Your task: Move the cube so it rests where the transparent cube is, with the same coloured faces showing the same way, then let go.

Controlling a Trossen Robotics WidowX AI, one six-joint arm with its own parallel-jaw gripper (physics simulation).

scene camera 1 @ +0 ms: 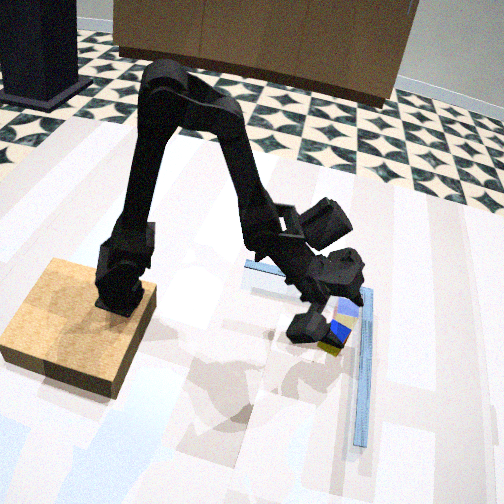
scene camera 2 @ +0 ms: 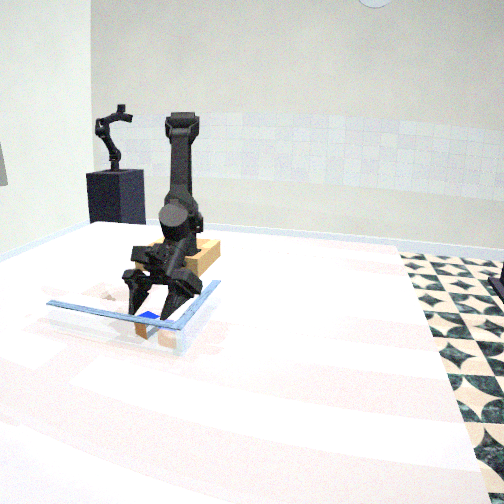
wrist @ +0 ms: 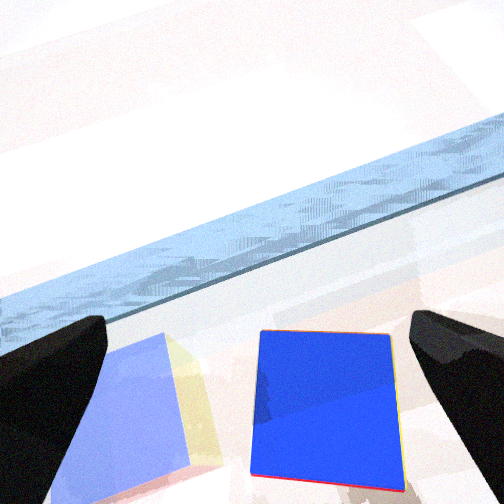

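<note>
The cube [wrist: 328, 408] shows a blue top face with thin red and yellow edges. It lies on the pale floor between my two dark fingers, which stand wide of it on both sides. The transparent cube [wrist: 135, 420] is a pale blue and yellow ghost just left of it, partly behind my left finger. My gripper [wrist: 255, 385] is open and holds nothing. In scene camera 1 the cube [scene camera 1: 338, 331] sits under my gripper [scene camera 1: 318, 322] near the corner of the blue strip. In scene camera 2 the cube [scene camera 2: 147, 319] is below my gripper [scene camera 2: 152, 296].
A light blue L-shaped strip [scene camera 1: 362, 370] lies on the floor beside the cube and also crosses the wrist view [wrist: 260, 235]. My arm's base stands on a wooden block [scene camera 1: 78, 325]. A dark pedestal [scene camera 2: 116, 197] stands at the back.
</note>
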